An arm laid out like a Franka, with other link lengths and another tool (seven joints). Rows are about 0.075 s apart.
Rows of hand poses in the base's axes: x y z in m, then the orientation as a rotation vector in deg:
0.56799, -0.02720, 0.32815, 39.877, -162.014, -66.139
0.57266, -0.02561, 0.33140, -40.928, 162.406, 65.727
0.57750, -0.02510, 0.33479, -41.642, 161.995, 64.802
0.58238, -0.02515, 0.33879, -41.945, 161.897, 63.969
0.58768, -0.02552, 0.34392, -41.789, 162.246, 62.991
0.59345, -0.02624, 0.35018, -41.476, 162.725, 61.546
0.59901, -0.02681, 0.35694, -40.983, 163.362, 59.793
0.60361, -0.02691, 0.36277, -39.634, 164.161, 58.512
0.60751, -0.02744, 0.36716, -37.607, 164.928, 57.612
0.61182, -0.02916, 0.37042, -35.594, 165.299, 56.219
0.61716, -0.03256, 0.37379, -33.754, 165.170, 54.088
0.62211, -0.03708, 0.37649, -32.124, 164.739, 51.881
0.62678, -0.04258, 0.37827, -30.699, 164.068, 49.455
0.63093, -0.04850, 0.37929, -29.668, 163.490, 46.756
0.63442, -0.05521, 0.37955, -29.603, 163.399, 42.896
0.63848, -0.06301, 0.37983, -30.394, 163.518, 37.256
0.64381, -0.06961, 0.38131, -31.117, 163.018, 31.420
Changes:
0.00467, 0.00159, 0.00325, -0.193, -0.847, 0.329
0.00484, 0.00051, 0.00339, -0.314, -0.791, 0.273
0.00488, -0.00005, 0.00400, -0.386, -0.480, 0.073
0.00530, -0.00037, 0.00513, -0.629, -0.170, -0.172
0.00577, -0.00072, 0.00626, -0.913, -0.270, -0.311
0.00556, -0.00057, 0.00676, -1.130, -0.263, -0.437
0.00460, -0.00010, 0.00583, -0.913, 0.110, -0.916
0.00390, -0.00053, 0.00439, -0.671, 0.281, -1.317
0.00431, -0.00172, 0.00326, -0.782, -0.239, -1.419
0.00534, -0.00340, 0.00337, -1.008, -0.949, -1.466
0.00495, -0.00452, 0.00270, -0.972, -1.214, -1.386
0.00467, -0.00550, 0.00178, -1.046, -1.485, -1.315
0.00415, -0.00592, 0.00102, -1.288, -1.483, -1.072
0.00349, -0.00671, 0.00026, -2.230, -1.434, -0.482
0.00406, -0.00780, 0.00028, -3.475, -1.745, -0.044
0.00533, -0.00660, 0.00148, -3.478, -2.221, -0.117

